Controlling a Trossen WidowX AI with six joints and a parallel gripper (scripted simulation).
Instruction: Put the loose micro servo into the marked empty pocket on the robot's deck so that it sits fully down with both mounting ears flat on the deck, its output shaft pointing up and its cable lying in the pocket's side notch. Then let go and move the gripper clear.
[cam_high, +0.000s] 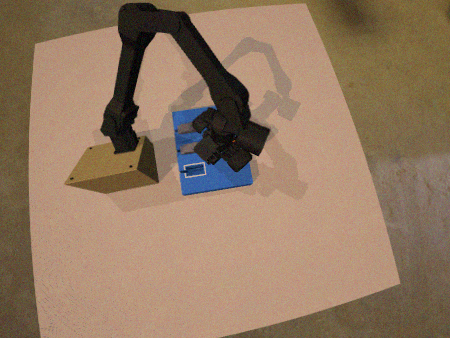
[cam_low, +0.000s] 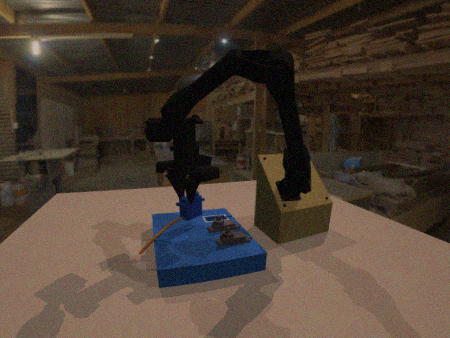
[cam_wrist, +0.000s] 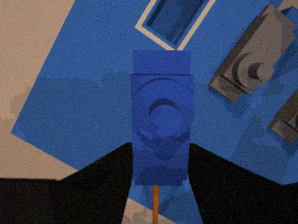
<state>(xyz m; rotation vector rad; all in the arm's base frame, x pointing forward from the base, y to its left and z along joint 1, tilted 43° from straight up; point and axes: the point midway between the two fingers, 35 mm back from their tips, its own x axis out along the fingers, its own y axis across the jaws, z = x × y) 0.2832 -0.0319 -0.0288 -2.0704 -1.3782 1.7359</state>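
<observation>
Now: gripper tip 2 cm short of the blue deck, 4 cm to the right of it and 10 cm above it.
</observation>
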